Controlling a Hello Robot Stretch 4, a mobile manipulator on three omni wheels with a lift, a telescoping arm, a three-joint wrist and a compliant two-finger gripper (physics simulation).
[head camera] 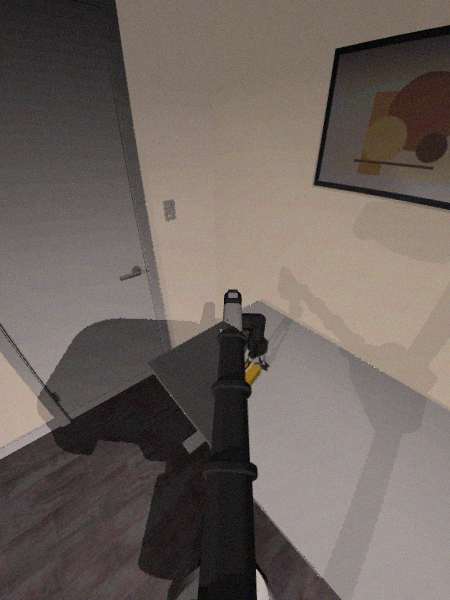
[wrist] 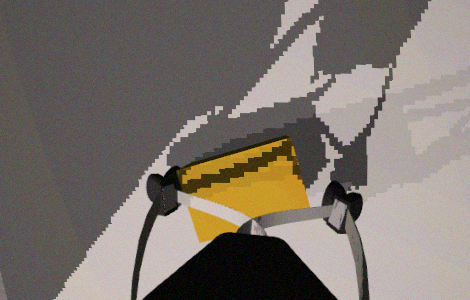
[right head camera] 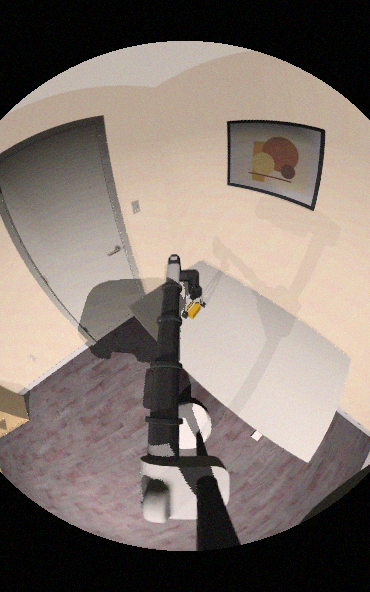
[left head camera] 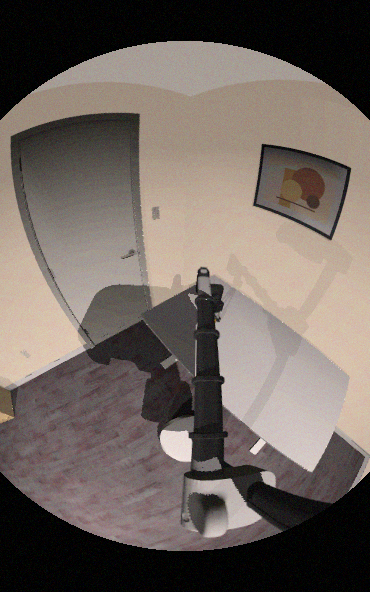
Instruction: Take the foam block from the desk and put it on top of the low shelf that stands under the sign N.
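Seen in the pictures: gripper, fingertip midpoint: (head camera: pixel 251 377) (wrist: pixel 253 190) (right head camera: pixel 193 311); robot's base at its link origin: (right head camera: pixel 186 424) (left head camera: pixel 185 436).
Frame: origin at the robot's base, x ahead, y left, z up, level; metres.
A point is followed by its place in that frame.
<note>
The yellow foam block (head camera: pixel 253 374) {x 0.698, y -0.092, z 0.738 m} (right head camera: pixel 194 312) {x 0.682, y -0.090, z 0.731 m} (wrist: pixel 250 177) {x 0.729, y -0.074, z 0.738 m} lies on the grey-white desk (head camera: pixel 300 450) {x 0.424, y -0.237, z 0.693 m} (left head camera: pixel 305 395) {x 0.183, y -0.676, z 0.693 m} (right head camera: pixel 305 380) {x 0.170, y -0.716, z 0.693 m} (wrist: pixel 415 235) {x 0.778, y -0.236, z 0.693 m}, near its far corner. In the left head camera view the arm hides nearly all of the block. My gripper (wrist: pixel 253 190) {x 0.715, y -0.088, z 0.698 m} (right head camera: pixel 193 309) {x 0.715, y -0.088, z 0.698 m} is open, low over the desk, with its fingertips on either side of the block. In the wrist view the left fingertip is close to the block's left corner, and a gap shows between the right fingertip and the block. The gripper body hides the block's near edge. The low shelf and sign N do not show.
Walls meet behind the desk; a framed picture (head camera: pixel 400 125) {x 0.965, y -0.517, z 1.599 m} (left head camera: pixel 302 190) {x 0.941, y -0.538, z 1.581 m} (right head camera: pixel 276 162) {x 0.935, y -0.544, z 1.577 m} hangs on the right one. A grey door (head camera: pixel 60 200) {x 1.116, y 0.770, z 1.337 m} (left head camera: pixel 80 200) {x 1.073, y 0.817, z 1.434 m} (right head camera: pixel 55 215) {x 1.038, y 0.856, z 1.400 m} stands at the left. Part of a wooden piece of furniture (left head camera: pixel 6 402) {x -0.366, y 2.091, z 0.074 m} (right head camera: pixel 12 406) {x -0.398, y 2.062, z 0.223 m} shows at the left edge.
</note>
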